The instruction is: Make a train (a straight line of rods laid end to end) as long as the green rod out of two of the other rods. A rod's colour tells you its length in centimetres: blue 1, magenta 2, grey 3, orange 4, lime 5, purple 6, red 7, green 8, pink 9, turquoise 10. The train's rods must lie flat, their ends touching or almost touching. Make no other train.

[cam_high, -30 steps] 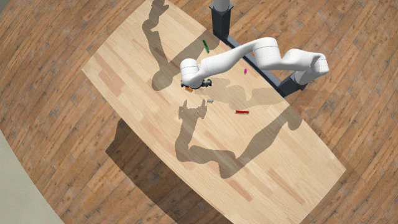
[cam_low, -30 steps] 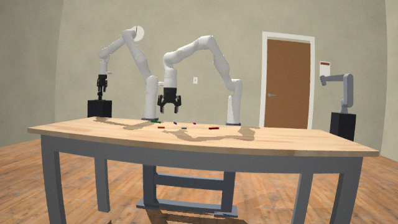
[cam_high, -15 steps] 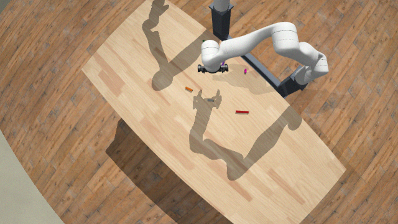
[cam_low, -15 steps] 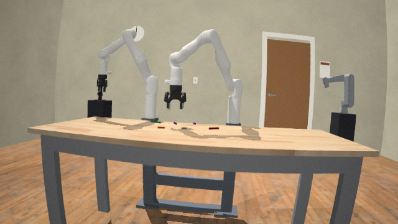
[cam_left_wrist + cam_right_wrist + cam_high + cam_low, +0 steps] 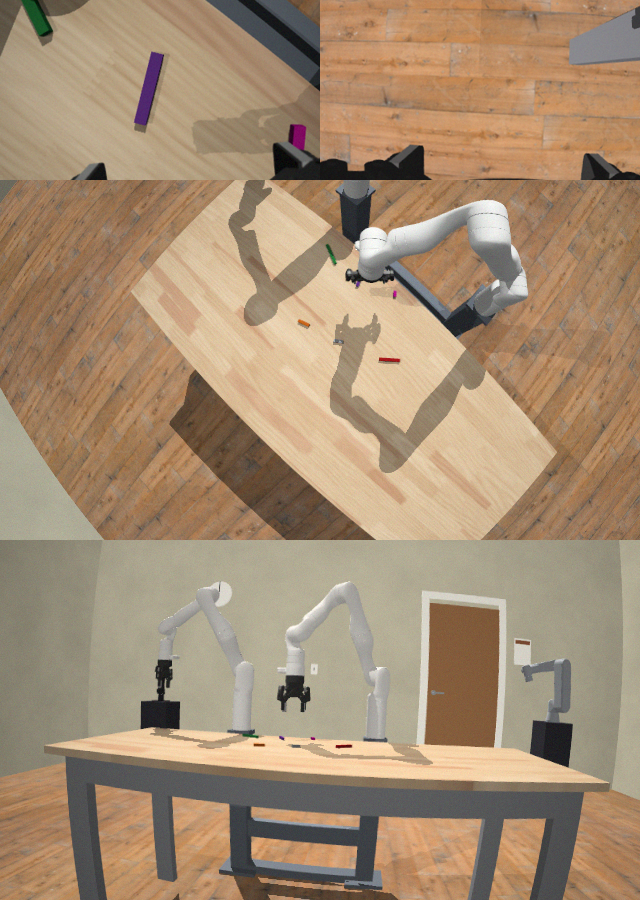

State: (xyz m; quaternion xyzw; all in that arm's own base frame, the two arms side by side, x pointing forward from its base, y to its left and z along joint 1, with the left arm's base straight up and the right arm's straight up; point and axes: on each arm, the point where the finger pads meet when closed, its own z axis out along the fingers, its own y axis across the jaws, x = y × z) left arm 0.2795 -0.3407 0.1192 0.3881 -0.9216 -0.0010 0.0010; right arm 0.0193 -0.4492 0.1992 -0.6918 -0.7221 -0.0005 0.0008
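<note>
My left gripper is now 220 mm to the right of the red rod, 120 mm short of it and 110 mm above it. Also, from my left hand: purple rod (110 mm below, 50 mm to the right, 10 mm behind); then magenta rod (110 mm below, 80 mm to the left, 50 mm behind); then green rod (180 mm to the right, 110 mm below, 10 mm behind).
</note>
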